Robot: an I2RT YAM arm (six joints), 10 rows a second.
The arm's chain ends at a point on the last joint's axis. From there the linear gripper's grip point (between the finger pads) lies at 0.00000 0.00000 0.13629 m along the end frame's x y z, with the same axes.
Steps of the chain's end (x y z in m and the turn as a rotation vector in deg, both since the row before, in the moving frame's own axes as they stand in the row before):
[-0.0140 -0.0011 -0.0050 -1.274 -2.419 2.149]
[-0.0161 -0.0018 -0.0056 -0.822 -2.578 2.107]
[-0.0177 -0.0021 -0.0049 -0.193 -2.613 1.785]
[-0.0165 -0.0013 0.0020 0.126 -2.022 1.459]
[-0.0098 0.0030 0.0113 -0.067 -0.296 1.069]
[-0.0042 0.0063 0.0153 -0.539 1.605 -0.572]
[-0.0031 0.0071 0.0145 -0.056 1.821 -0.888]
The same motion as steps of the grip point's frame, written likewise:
[-0.0198 0.0018 -0.0052 -1.274 -2.419 2.149]
[-0.0223 0.0000 -0.0058 -0.822 -2.578 2.107]
[-0.0239 -0.0017 -0.0050 -0.193 -2.613 1.785]
[-0.0213 -0.0017 0.0019 0.126 -2.022 1.459]
[-0.0105 0.0032 0.0113 -0.067 -0.296 1.069]
[-0.0004 0.0076 0.0152 -0.539 1.605 -0.572]
[0.0012 0.0072 0.0144 -0.056 1.821 -0.888]

